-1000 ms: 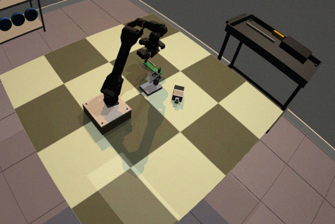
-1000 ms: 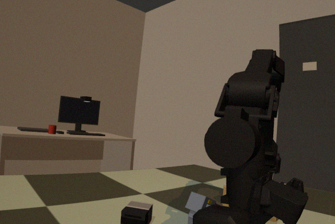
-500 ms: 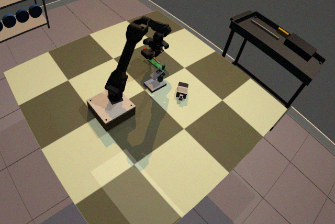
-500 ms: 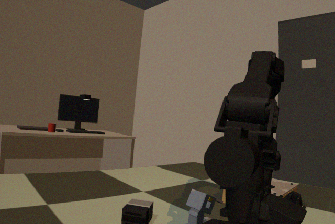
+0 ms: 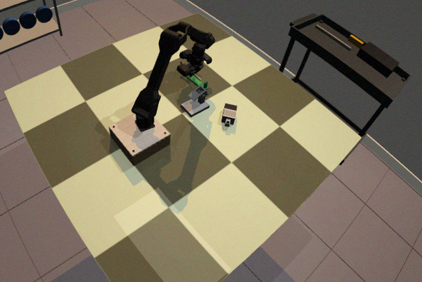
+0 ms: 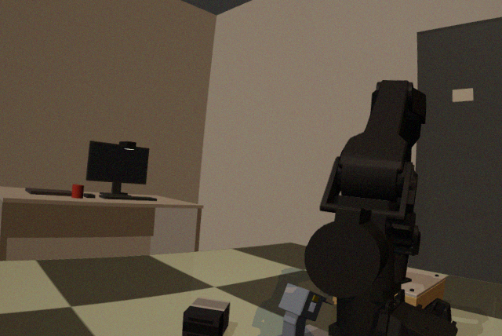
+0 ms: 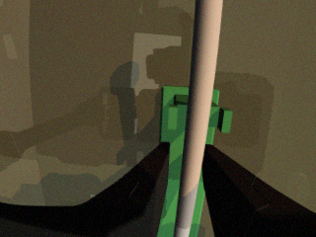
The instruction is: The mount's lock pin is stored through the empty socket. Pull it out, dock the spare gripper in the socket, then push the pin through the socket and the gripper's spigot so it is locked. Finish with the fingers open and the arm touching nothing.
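Right now my gripper tip is 10 mm short of the green strip, 40 mm to the left of it and 10 mm below it. Round my gripper tip: mount block 70 mm behind, 180 mm to the right, 30 mm above; spare gripper 20 mm ahead, 310 mm to the right.
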